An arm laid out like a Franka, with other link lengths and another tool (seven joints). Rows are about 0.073 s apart.
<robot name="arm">
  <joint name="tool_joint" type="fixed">
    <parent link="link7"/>
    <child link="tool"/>
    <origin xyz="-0.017 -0.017 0.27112" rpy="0 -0.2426 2.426"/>
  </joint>
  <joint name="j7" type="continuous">
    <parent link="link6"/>
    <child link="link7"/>
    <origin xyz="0.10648 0 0" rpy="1.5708 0 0"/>
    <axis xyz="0 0 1"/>
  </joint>
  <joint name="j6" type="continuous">
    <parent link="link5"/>
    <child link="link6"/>
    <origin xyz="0 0 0" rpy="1.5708 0 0"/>
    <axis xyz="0 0 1"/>
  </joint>
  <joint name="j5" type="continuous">
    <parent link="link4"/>
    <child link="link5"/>
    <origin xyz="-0.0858 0.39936 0" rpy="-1.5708 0 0"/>
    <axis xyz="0 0 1"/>
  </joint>
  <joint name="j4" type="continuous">
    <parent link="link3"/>
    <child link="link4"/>
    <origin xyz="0.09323 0 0" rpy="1.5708 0 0"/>
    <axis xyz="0 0 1"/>
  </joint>
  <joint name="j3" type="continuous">
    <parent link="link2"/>
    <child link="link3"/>
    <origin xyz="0 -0.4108 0" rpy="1.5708 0 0"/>
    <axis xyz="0 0 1"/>
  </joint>
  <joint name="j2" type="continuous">
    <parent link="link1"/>
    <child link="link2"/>
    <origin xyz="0 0 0" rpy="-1.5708 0 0"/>
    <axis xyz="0 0 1"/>
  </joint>
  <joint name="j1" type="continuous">
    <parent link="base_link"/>
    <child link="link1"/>
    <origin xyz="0 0 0.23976"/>
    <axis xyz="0 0 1"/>
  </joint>
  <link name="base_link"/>
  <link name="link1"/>
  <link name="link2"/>
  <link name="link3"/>
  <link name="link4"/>
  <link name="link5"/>
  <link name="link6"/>
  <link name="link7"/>
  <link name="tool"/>
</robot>
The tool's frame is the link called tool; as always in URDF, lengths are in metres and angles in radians. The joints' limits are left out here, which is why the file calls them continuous.
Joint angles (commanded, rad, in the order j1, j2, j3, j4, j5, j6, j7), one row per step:
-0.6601 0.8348 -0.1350 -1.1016 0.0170 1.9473 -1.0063
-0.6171 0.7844 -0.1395 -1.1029 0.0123 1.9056 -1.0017
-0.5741 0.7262 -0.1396 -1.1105 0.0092 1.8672 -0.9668
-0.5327 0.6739 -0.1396 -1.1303 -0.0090 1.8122 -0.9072
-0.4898 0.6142 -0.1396 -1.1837 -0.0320 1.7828 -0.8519
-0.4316 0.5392 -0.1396 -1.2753 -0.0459 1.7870 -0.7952
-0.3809 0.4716 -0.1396 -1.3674 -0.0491 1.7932 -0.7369
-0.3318 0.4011 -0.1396 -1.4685 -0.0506 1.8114 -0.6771
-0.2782 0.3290 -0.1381 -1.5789 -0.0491 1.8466 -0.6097
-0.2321 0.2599 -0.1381 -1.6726 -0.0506 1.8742 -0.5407
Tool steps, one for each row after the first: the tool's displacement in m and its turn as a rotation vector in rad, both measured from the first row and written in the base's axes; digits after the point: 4 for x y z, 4 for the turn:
0.0176 0.0285 0.0389 -0.0072 -0.0041 0.0332
0.0341 0.0619 0.0806 -0.0140 -0.0181 0.0382
0.0377 0.0975 0.1095 -0.0114 0.0024 0.0181
0.0359 0.1333 0.1295 -0.0136 0.0262 0.0037
0.0368 0.1808 0.1442 -0.0148 0.0347 0.0023
0.0323 0.2252 0.1513 -0.0056 0.0436 -0.0094
0.0240 0.2681 0.1555 0.0020 0.0471 -0.0231
0.0155 0.3142 0.1558 0.0086 0.0413 -0.0374
0.0037 0.3523 0.1598 0.0100 0.0319 -0.0607

